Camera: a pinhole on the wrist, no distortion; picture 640 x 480 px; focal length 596.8 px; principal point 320.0 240.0 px. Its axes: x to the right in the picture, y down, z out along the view. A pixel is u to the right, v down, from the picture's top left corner.
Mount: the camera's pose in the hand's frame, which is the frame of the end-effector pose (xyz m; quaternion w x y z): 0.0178 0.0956 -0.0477 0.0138 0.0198 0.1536 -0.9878
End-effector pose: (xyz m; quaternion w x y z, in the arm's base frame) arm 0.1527 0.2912 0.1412 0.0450 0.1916 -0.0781 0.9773
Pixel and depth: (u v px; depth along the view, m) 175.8 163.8 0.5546
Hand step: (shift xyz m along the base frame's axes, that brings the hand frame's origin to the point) 0.0670 -0.0760 0.5140
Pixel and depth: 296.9 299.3 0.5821
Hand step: 0.1758 0.0518 0.4748
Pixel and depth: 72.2 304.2 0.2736
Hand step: -0.0349 -0.0154 0.2395
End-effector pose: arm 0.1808 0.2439 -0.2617 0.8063 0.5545 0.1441 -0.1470
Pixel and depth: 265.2 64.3 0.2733
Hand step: 0.0801 -0.1946 0.1460
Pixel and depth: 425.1 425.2 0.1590
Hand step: -0.0069 -0.0810 0.0353
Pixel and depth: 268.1 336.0 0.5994
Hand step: 0.0118 -0.5292 -0.0013
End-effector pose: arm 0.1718 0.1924 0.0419 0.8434 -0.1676 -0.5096 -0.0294
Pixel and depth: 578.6 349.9 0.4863
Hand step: -0.4523 -0.0403 0.0171
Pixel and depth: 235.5 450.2 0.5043
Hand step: -0.3369 -0.0836 0.2863
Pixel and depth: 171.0 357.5 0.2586
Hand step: -0.1287 0.0388 0.1517
